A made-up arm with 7 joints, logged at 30 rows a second.
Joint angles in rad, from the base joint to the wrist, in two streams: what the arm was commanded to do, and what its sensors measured. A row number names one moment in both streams.
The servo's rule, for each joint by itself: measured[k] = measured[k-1] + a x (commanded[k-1-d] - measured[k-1]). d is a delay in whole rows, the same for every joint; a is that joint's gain. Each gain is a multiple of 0.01, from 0.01 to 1. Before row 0 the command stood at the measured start. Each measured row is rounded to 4 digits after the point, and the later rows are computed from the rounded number. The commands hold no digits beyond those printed.
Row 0, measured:
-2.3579 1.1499 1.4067 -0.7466 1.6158 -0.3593 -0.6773
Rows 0 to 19, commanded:
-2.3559 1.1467 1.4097 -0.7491 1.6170 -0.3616 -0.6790
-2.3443 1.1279 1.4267 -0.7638 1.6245 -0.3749 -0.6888
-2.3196 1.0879 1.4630 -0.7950 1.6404 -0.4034 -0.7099
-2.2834 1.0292 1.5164 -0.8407 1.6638 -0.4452 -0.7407
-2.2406 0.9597 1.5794 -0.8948 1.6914 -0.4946 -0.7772
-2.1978 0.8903 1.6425 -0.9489 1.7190 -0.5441 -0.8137
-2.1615 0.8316 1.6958 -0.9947 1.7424 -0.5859 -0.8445
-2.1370 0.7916 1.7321 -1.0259 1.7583 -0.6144 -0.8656
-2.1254 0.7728 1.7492 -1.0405 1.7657 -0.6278 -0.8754
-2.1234 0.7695 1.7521 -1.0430 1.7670 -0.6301 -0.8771
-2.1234 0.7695 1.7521 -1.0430 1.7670 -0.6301 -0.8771
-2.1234 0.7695 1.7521 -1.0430 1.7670 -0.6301 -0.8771
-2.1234 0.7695 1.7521 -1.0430 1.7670 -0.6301 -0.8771
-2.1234 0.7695 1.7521 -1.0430 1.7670 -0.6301 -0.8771
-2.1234 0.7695 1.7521 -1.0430 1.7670 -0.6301 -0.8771
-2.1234 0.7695 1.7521 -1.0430 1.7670 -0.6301 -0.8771
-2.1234 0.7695 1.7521 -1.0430 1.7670 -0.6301 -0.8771
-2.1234 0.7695 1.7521 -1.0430 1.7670 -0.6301 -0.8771
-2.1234 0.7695 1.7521 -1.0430 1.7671 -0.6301 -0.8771
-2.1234 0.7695 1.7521 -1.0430 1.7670 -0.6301 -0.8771
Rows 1 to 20, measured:
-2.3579 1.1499 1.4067 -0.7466 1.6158 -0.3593 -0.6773
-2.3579 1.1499 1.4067 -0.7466 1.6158 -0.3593 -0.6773
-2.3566 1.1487 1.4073 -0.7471 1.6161 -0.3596 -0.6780
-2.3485 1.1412 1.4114 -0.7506 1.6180 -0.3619 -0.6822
-2.3294 1.1220 1.4222 -0.7599 1.6232 -0.3681 -0.6930
-2.2990 1.0886 1.4420 -0.7769 1.6325 -0.3797 -0.7116
-2.2605 1.0422 1.4709 -0.8017 1.6460 -0.3969 -0.7372
-2.2191 0.9875 1.5069 -0.8326 1.6628 -0.4190 -0.7670
-2.1811 0.9314 1.5466 -0.8666 1.6811 -0.4440 -0.7972
-2.1520 0.8811 1.5856 -0.9001 1.6989 -0.4696 -0.8239
-2.1344 0.8421 1.6200 -0.9296 1.7143 -0.4933 -0.8440
-2.1271 0.8160 1.6477 -0.9534 1.7264 -0.5138 -0.8569
-2.1247 0.7993 1.6696 -0.9722 1.7357 -0.5312 -0.8648
-2.1238 0.7886 1.6869 -0.9871 1.7429 -0.5460 -0.8696
-2.1235 0.7817 1.7006 -0.9988 1.7484 -0.5586 -0.8725
-2.1234 0.7773 1.7114 -1.0081 1.7527 -0.5693 -0.8743
-2.1234 0.7745 1.7199 -1.0154 1.7560 -0.5784 -0.8754
-2.1234 0.7727 1.7267 -1.0212 1.7585 -0.5862 -0.8761
-2.1234 0.7715 1.7320 -1.0258 1.7605 -0.5928 -0.8765
-2.1234 0.7708 1.7362 -1.0294 1.7620 -0.5984 -0.8767
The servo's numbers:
d 2
a 0.66 0.36 0.21 0.21 0.23 0.15 0.39

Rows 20 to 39, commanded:
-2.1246 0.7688 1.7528 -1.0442 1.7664 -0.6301 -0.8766
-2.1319 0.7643 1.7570 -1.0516 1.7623 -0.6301 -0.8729
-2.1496 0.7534 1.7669 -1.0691 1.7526 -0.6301 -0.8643
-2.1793 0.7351 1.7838 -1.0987 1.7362 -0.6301 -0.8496
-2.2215 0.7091 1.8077 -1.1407 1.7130 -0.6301 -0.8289
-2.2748 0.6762 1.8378 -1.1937 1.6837 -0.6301 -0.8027
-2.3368 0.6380 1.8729 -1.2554 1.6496 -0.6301 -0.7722
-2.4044 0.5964 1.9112 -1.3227 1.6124 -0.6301 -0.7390
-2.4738 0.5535 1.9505 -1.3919 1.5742 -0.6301 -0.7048
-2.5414 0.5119 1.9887 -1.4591 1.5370 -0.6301 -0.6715
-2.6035 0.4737 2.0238 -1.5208 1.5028 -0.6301 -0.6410
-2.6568 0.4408 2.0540 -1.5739 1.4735 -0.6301 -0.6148
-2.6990 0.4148 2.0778 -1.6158 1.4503 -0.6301 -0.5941
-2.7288 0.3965 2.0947 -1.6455 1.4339 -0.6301 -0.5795
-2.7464 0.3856 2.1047 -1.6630 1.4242 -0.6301 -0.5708
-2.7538 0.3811 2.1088 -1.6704 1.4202 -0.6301 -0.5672
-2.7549 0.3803 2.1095 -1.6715 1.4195 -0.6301 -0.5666
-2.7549 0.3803 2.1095 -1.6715 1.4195 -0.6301 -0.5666
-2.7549 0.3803 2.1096 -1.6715 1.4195 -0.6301 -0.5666
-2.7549 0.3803 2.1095 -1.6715 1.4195 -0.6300 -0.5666
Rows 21 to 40, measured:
-2.1234 0.7703 1.7395 -1.0323 1.7632 -0.6032 -0.8769
-2.1234 0.7700 1.7421 -1.0345 1.7641 -0.6072 -0.8770
-2.1242 0.7696 1.7443 -1.0365 1.7646 -0.6106 -0.8768
-2.1293 0.7677 1.7470 -1.0397 1.7641 -0.6135 -0.8753
-2.1427 0.7626 1.7512 -1.0459 1.7615 -0.6160 -0.8710
-2.1669 0.7527 1.7580 -1.0570 1.7557 -0.6181 -0.8627
-2.2029 0.7370 1.7684 -1.0746 1.7459 -0.6199 -0.8495
-2.2504 0.7151 1.7830 -1.0996 1.7316 -0.6214 -0.8312
-2.3074 0.6873 1.8019 -1.1323 1.7127 -0.6227 -0.8082
-2.3714 0.6546 1.8249 -1.1723 1.6896 -0.6238 -0.7812
-2.4390 0.6182 1.8513 -1.2184 1.6631 -0.6247 -0.7514
-2.5066 0.5799 1.8802 -1.2689 1.6341 -0.6255 -0.7202
-2.5706 0.5417 1.9104 -1.3218 1.6039 -0.6262 -0.6893
-2.6275 0.5054 1.9406 -1.3747 1.5739 -0.6268 -0.6602
-2.6747 0.4728 1.9694 -1.4253 1.5455 -0.6273 -0.6344
-2.7104 0.4453 1.9957 -1.4715 1.5198 -0.6277 -0.6130
-2.7342 0.4238 2.0186 -1.5117 1.4978 -0.6281 -0.5965
-2.7471 0.4084 2.0375 -1.5450 1.4800 -0.6284 -0.5851
-2.7522 0.3983 2.0526 -1.5716 1.4661 -0.6287 -0.5779
-2.7540 0.3918 2.0645 -1.5926 1.4554 -0.6289 -0.5735

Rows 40 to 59, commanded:
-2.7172 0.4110 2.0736 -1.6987 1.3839 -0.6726 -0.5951
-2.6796 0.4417 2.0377 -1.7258 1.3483 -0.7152 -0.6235
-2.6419 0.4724 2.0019 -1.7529 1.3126 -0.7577 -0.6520
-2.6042 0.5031 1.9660 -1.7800 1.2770 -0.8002 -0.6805
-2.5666 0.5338 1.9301 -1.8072 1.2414 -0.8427 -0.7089
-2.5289 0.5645 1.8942 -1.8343 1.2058 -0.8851 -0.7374
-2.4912 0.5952 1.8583 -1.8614 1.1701 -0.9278 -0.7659
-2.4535 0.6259 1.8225 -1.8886 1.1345 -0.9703 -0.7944
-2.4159 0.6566 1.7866 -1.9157 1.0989 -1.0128 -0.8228
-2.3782 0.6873 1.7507 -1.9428 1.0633 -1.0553 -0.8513
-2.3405 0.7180 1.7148 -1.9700 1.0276 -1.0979 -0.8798
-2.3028 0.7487 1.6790 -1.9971 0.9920 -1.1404 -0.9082
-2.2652 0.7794 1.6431 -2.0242 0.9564 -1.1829 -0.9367
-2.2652 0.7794 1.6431 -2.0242 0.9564 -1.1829 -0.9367
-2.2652 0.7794 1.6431 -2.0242 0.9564 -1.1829 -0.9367
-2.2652 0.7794 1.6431 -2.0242 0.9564 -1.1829 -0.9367
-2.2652 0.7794 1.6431 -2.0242 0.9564 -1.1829 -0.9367
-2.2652 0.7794 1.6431 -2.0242 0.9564 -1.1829 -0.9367
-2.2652 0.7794 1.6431 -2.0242 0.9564 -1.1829 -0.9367
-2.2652 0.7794 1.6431 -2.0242 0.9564 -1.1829 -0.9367
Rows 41 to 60, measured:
-2.7546 0.3877 2.0740 -1.6092 1.4471 -0.6291 -0.5708
-2.7548 0.3850 2.0815 -1.6223 1.4408 -0.6292 -0.5692
-2.7300 0.3944 2.0798 -1.6383 1.4277 -0.6357 -0.5793
-2.6967 0.4114 2.0710 -1.6567 1.4094 -0.6476 -0.5965
-2.6605 0.4334 2.0565 -1.6769 1.3871 -0.6641 -0.6181
-2.6233 0.4585 2.0375 -1.6986 1.3618 -0.6845 -0.6424
-2.5859 0.4856 2.0149 -1.7214 1.3341 -0.7082 -0.6683
-2.5483 0.5140 1.9896 -1.7451 1.3046 -0.7347 -0.6952
-2.5106 0.5432 1.9620 -1.7695 1.2737 -0.7637 -0.7228
-2.4729 0.5730 1.9327 -1.7945 1.2417 -0.7947 -0.7507
-2.4353 0.6031 1.9020 -1.8200 1.2089 -0.8274 -0.7788
-2.3976 0.6334 1.8702 -1.8458 1.1754 -0.8616 -0.8071
-2.3599 0.6639 1.8376 -1.8719 1.1414 -0.8970 -0.8355
-2.3222 0.6944 1.8043 -1.8982 1.1070 -0.9335 -0.8639
-2.2846 0.7250 1.7704 -1.9247 1.0724 -0.9709 -0.8923
-2.2718 0.7446 1.7437 -1.9456 1.0457 -1.0027 -0.9096
-2.2674 0.7571 1.7226 -1.9621 1.0252 -1.0297 -0.9202
-2.2659 0.7651 1.7059 -1.9751 1.0094 -1.0527 -0.9266
-2.2654 0.7702 1.6927 -1.9854 0.9972 -1.0722 -0.9305
-2.2653 0.7735 1.6823 -1.9935 0.9878 -1.0888 -0.9329

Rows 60 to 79, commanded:
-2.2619 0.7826 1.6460 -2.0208 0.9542 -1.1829 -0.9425
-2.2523 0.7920 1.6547 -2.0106 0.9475 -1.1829 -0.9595
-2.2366 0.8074 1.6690 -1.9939 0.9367 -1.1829 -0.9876
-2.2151 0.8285 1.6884 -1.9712 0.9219 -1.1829 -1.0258
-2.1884 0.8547 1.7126 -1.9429 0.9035 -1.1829 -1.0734
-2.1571 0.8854 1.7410 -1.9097 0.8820 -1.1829 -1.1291
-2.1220 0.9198 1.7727 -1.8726 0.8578 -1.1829 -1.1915
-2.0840 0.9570 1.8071 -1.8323 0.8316 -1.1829 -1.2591
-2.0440 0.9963 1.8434 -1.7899 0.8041 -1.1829 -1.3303
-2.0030 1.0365 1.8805 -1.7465 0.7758 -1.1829 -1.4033
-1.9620 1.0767 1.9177 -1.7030 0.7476 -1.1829 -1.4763
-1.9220 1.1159 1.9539 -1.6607 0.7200 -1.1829 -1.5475
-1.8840 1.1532 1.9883 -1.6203 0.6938 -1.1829 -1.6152
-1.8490 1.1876 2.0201 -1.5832 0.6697 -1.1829 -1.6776
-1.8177 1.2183 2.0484 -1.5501 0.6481 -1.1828 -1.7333
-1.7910 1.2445 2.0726 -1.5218 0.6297 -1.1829 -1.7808
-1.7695 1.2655 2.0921 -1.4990 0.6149 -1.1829 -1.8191
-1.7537 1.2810 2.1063 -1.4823 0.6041 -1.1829 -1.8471
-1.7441 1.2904 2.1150 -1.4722 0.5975 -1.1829 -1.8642
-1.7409 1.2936 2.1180 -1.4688 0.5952 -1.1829 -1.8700
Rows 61 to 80, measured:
-2.2652 0.7756 1.6741 -1.9999 0.9806 -1.1029 -0.9344
-2.2652 0.7770 1.6676 -2.0050 0.9750 -1.1149 -0.9353
-2.2630 0.7790 1.6631 -2.0083 0.9702 -1.1251 -0.9381
-2.2559 0.7837 1.6613 -2.0088 0.9650 -1.1338 -0.9464
-2.2432 0.7922 1.6629 -2.0057 0.9585 -1.1412 -0.9625
-2.2247 0.8053 1.6683 -1.9985 0.9501 -1.1475 -0.9872
-2.2007 0.8231 1.6776 -1.9868 0.9394 -1.1528 -1.0208
-2.1719 0.8455 1.6909 -1.9706 0.9262 -1.1573 -1.0630
-2.1390 0.8722 1.7081 -1.9500 0.9105 -1.1611 -1.1131
-2.1027 0.9027 1.7289 -1.9253 0.8924 -1.1644 -1.1700
-2.0640 0.9364 1.7529 -1.8969 0.8721 -1.1672 -1.2325
-2.0237 0.9724 1.7797 -1.8653 0.8500 -1.1696 -1.2991
-1.9830 1.0099 1.8087 -1.8312 0.8264 -1.1716 -1.3682
-1.9427 1.0481 1.8392 -1.7954 0.8019 -1.1733 -1.4381
-1.9040 1.0859 1.8705 -1.7586 0.7770 -1.1747 -1.5072
-1.8677 1.1225 1.9019 -1.7218 0.7523 -1.1759 -1.5737
-1.8347 1.1570 1.9327 -1.6857 0.7283 -1.1769 -1.6359
-1.8059 1.1885 1.9621 -1.6513 0.7056 -1.1778 -1.6924
-1.7819 1.2162 1.9894 -1.6193 0.6847 -1.1786 -1.7418
-1.7633 1.2395 2.0139 -1.5905 0.6662 -1.1792 -1.7829

